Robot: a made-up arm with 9 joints. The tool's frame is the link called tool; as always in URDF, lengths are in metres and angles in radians. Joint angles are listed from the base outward. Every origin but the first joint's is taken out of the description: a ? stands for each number. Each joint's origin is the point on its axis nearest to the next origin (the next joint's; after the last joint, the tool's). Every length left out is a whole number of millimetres.
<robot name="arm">
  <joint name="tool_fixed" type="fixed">
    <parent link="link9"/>
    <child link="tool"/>
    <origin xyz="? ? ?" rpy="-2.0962 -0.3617 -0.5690"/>
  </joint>
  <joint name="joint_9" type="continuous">
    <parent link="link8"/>
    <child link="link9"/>
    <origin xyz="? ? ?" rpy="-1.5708 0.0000 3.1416"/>
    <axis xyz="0 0 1"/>
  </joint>
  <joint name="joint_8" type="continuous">
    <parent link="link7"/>
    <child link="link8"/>
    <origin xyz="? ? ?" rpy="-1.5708 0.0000 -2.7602"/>
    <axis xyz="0 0 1"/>
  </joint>
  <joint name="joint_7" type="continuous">
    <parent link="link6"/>
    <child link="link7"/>
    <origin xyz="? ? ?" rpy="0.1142 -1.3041 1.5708"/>
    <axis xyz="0 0 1"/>
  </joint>
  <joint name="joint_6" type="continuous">
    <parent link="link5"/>
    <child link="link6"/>
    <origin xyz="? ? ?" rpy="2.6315 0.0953 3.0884"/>
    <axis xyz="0 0 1"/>
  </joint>
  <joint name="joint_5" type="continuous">
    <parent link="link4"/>
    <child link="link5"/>
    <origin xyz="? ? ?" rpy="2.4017 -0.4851 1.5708"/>
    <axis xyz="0 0 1"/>
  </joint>
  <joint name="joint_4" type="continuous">
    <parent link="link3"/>
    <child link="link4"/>
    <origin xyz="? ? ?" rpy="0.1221 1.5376 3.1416"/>
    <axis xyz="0 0 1"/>
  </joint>
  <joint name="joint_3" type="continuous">
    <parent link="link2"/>
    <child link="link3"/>
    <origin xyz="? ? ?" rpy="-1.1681 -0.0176 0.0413"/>
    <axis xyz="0 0 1"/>
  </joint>
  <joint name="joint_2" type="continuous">
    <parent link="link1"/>
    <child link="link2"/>
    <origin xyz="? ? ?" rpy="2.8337 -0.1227 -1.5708"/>
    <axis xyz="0 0 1"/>
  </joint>
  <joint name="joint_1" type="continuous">
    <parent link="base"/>
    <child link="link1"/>
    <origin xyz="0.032 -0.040 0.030" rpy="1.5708 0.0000 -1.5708"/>
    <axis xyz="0 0 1"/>
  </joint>
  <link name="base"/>
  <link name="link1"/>
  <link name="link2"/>
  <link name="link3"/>
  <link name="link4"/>
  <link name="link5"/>
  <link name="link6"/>
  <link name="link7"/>
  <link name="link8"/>
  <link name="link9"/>
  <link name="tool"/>
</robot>
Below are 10 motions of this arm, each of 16 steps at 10 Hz.
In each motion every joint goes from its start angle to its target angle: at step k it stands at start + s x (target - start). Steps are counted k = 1, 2, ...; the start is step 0. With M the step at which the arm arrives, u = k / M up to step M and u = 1 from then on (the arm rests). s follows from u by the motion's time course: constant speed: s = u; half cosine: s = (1 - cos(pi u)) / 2; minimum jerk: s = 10 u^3 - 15 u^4 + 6 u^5.
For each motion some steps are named. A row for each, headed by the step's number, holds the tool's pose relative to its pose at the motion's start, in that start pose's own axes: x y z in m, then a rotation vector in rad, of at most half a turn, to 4 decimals.
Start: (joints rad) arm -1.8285 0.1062 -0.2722 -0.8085 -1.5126 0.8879 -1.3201 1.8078 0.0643
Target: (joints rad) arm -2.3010 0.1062 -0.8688 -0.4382 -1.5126 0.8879 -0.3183 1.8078 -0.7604
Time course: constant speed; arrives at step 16
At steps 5, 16:
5: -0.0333 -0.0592 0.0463 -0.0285 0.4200 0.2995
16: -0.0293 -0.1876 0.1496 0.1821 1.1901 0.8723

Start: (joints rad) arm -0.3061 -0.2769 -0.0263 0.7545 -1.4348 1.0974 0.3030 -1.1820 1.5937
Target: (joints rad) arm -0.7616 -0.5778 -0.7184 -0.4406 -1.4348 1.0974 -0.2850 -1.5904 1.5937
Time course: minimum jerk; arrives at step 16
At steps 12, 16:
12: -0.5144 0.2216 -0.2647 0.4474 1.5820 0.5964
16: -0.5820 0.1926 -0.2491 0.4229 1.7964 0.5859

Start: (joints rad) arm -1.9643 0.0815 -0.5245 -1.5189 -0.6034 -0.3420 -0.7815 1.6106 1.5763
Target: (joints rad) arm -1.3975 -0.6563 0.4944 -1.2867 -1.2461 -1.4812 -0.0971 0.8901 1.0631
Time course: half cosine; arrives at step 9
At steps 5, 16:
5: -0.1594 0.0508 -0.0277 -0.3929 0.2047 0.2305
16: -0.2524 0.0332 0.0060 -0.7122 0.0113 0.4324

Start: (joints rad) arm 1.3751 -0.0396 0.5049 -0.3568 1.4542 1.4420 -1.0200 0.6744 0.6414
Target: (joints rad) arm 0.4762 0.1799 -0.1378 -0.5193 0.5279 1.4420 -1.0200 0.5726 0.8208
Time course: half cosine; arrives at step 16
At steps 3, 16:
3: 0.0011 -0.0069 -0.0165 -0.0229 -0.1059 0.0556
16: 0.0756 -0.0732 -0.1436 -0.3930 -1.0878 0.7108

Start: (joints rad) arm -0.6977 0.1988 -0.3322 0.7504 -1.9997 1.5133 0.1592 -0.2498 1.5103
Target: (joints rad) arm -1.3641 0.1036 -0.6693 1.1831 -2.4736 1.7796 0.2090 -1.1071 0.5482
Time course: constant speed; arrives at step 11
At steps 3, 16:
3: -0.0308 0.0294 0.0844 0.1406 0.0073 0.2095
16: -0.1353 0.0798 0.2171 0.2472 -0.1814 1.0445

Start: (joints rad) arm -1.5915 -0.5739 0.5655 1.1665 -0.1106 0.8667 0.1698 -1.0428 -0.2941
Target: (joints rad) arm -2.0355 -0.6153 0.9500 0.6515 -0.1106 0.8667 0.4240 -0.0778 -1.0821
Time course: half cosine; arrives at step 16
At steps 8, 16:
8: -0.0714 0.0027 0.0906 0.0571 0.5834 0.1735
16: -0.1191 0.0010 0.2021 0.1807 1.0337 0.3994

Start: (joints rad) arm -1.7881 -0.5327 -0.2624 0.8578 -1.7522 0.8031 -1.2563 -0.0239 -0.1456
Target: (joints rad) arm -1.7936 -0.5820 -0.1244 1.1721 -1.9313 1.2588 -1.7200 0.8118 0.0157
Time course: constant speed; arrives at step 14
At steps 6, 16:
6: 0.0078 0.0226 -0.0347 0.2015 0.0077 0.0921
16: 0.0109 0.0492 -0.0737 0.3314 0.0324 0.1525

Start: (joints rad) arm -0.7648 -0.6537 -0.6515 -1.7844 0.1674 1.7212 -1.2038 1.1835 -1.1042
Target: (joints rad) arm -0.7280 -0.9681 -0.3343 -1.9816 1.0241 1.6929 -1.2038 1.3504 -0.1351
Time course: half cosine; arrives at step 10
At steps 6, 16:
6: -0.0088 0.1099 0.2097 0.9126 -0.0791 -0.3197
16: 0.0052 0.0944 0.3464 1.2906 0.0647 -0.6707

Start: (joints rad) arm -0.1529 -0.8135 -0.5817 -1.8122 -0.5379 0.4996 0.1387 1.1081 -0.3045
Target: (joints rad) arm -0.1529 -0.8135 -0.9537 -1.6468 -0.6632 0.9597 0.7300 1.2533 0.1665
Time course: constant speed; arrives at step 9
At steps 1, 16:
1: 0.0125 -0.0046 0.0137 0.0796 0.0008 0.0553
16: 0.1426 0.0015 0.1193 0.7960 0.2863 0.1066

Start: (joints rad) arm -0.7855 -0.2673 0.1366 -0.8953 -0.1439 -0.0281 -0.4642 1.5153 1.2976
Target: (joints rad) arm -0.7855 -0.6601 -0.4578 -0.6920 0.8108 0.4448 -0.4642 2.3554 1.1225
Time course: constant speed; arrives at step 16
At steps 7, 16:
7: -0.0687 0.0642 0.0780 -0.5348 -0.3252 0.0288
16: -0.2285 0.1434 0.1107 -0.9624 -0.9184 -0.0994

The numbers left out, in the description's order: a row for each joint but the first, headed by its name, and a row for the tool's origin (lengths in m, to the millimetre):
tool: -0.100 -0.120 0.000
joint_9: 0.000 -0.090 0.000
joint_8: 0.067 0.210 0.000
joint_7: -0.053 0.060 0.000
joint_6: 0.022 -0.118 0.000
joint_5: -0.026 -0.063 0.000
joint_4: 0.025 -0.091 0.000
joint_3: -0.189 -0.192 0.000
joint_2: 0.059 -0.177 0.000

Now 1 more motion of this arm.
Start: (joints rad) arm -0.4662 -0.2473 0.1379 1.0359 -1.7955 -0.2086 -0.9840 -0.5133 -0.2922
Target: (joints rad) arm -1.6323 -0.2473 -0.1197 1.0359 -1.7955 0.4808 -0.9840 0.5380 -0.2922
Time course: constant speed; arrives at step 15
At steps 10, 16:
10: -0.2489 0.1218 0.1118 0.8532 0.7754 0.0014
16: -0.3204 0.1082 0.2554 1.2005 1.2496 -0.0640

